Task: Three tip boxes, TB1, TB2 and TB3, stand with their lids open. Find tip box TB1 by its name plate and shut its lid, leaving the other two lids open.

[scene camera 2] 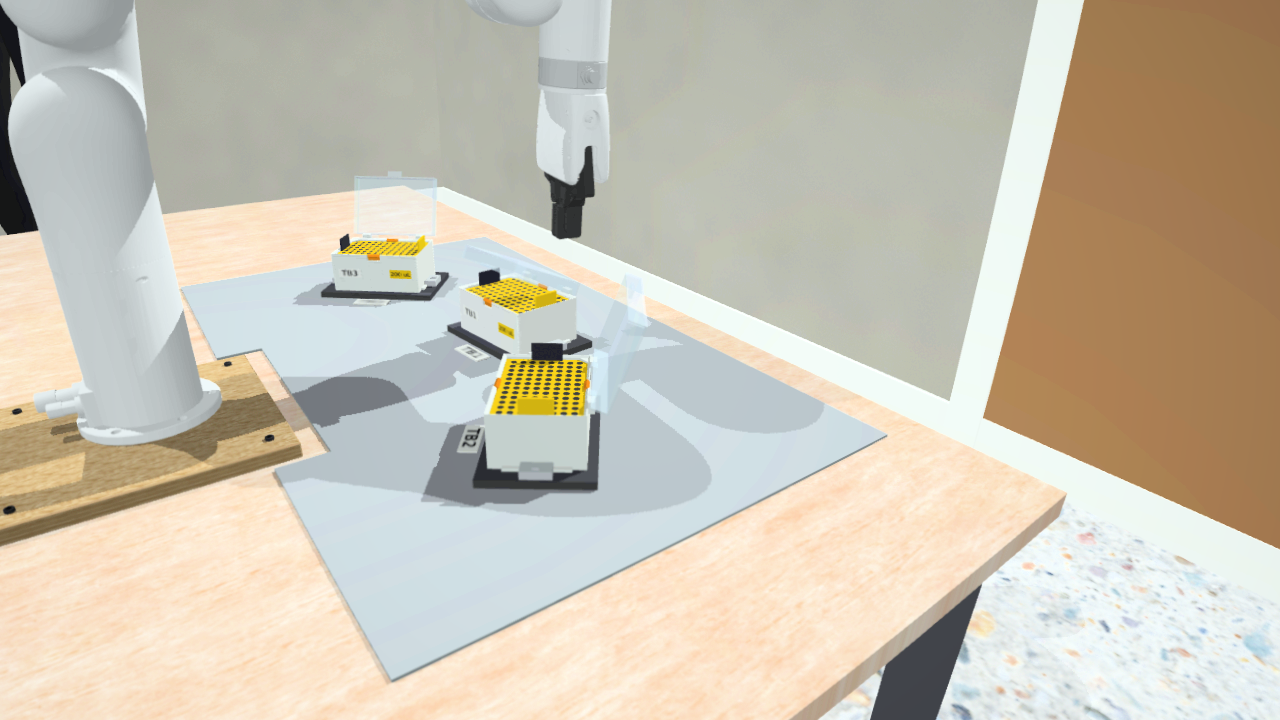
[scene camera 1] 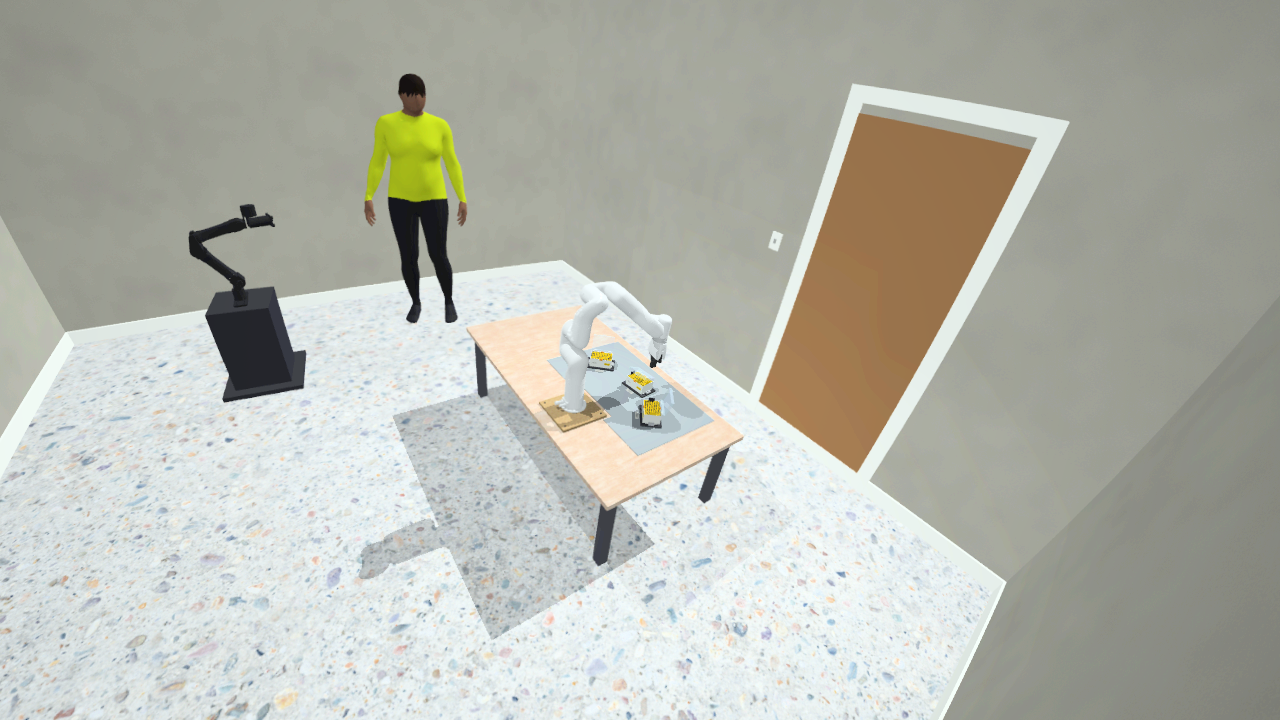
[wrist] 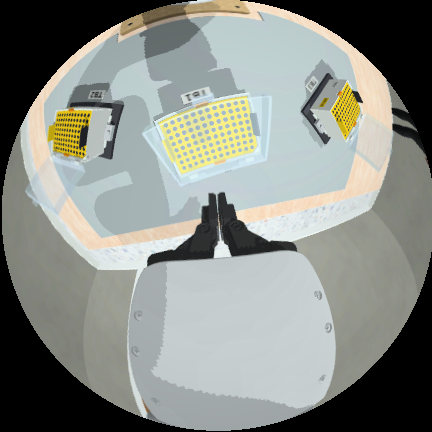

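Where they show: gripper, between the fingertips: (scene camera 2: 566,236) (scene camera 1: 652,366) (wrist: 216,203); arm's base, origin of its link: (scene camera 2: 153,413) (scene camera 1: 573,405).
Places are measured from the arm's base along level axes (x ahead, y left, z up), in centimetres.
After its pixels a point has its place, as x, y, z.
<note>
Tip box TB1 (scene camera 1: 639,383) (scene camera 2: 516,324) @[36.6, -4.1, 3.8] (wrist: 207,135) @[39.3, 1.8, 9.1] stands in the middle, its name plate (wrist: 196,95) @[33.1, 1.0, -0.8] readable in the wrist view. Its clear lid (scene camera 2: 528,266) @[39.8, -0.6, 9.2] (wrist: 263,131) @[38.9, 7.7, 8.6] is tilted over the yellow tip rack, its free side raised, not flat on the box. Box TB2 (scene camera 1: 650,413) (scene camera 2: 537,440) @[29.2, -26.0, 2.7] (wrist: 100,132) @[35.1, -15.6, 1.7] has its lid (scene camera 2: 619,349) @[34.9, -29.3, 11.2] (wrist: 60,184) @[39.6, -22.0, 8.9] open. Box TB3 (scene camera 1: 600,360) @[27.6, 25.7, 5.0] (scene camera 2: 380,271) @[28.5, 24.9, 2.8] (wrist: 330,102) @[30.9, 23.4, 4.3] has its lid (scene camera 2: 395,205) @[33.8, 35.3, 9.4] (wrist: 372,142) @[34.5, 34.8, 9.3] upright and open. My gripper (scene camera 1: 654,363) @[45.9, 2.1, 11.3] (scene camera 2: 566,234) @[45.9, 2.1, 11.3] (wrist: 216,203) @[45.9, 2.1, 11.3] is shut and empty, above and beyond TB1 on its hinge side.
The boxes stand on a grey mat (scene camera 1: 644,442) @[19.6, -35.3, -1.0] (scene camera 2: 447,582) @[18.1, -34.8, -1.0] (wrist: 300,172) @[47.6, 23.5, -0.9] on the wooden table (scene camera 1: 617,474) @[-1.3, -47.1, -1.2] (scene camera 2: 716,617) @[32.7, -46.5, -1.2]. The arm's wooden base plate (scene camera 1: 572,414) @[-3.5, -6.5, 0.2] (scene camera 2: 241,429) @[7.5, -7.7, 0.2] is beside the mat. A person (scene camera 1: 416,161) and a black arm on a pedestal (scene camera 1: 250,340) stand away from the table.
</note>
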